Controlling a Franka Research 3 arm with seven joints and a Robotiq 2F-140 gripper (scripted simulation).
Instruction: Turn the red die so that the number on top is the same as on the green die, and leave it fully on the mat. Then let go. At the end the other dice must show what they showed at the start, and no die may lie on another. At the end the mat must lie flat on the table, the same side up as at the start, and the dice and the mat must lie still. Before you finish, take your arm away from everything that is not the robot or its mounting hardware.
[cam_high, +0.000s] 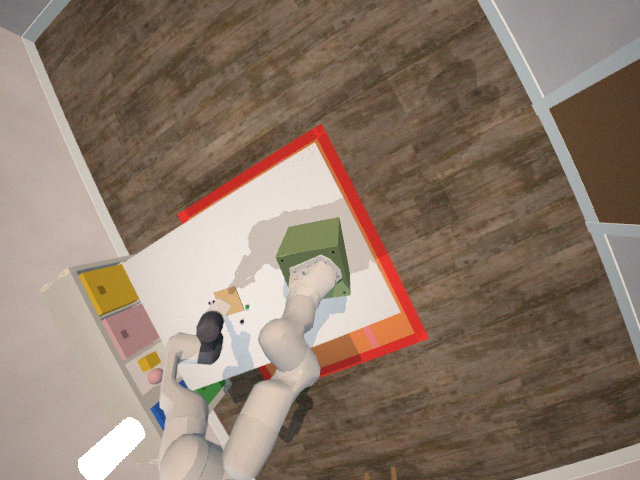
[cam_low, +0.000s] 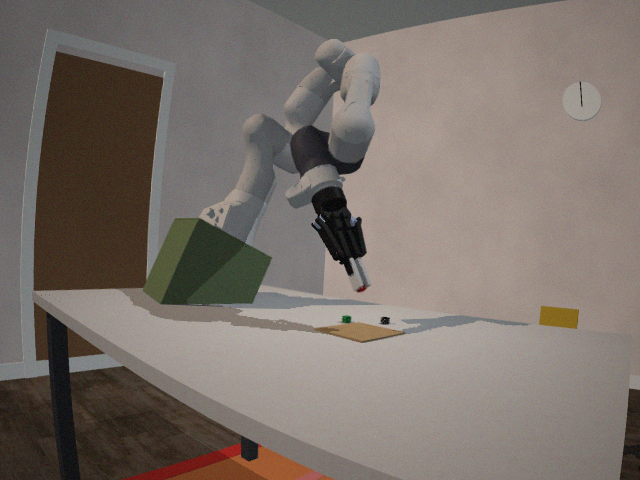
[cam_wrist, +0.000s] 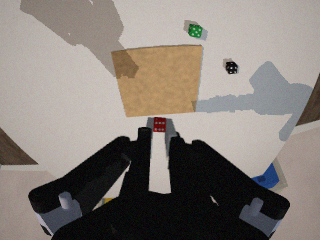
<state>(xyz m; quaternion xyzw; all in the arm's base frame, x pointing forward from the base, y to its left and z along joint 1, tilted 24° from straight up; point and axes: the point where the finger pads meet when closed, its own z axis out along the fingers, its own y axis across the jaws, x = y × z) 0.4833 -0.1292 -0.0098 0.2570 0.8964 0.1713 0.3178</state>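
My gripper is now 10 mm short of the red die and 30 mm above it. Round my hand: green die 60 mm behind, 80 mm to the left, 120 mm below; then tan mat 20 mm ahead, 120 mm below; then black die 20 mm ahead, 130 mm to the left, 120 mm below.
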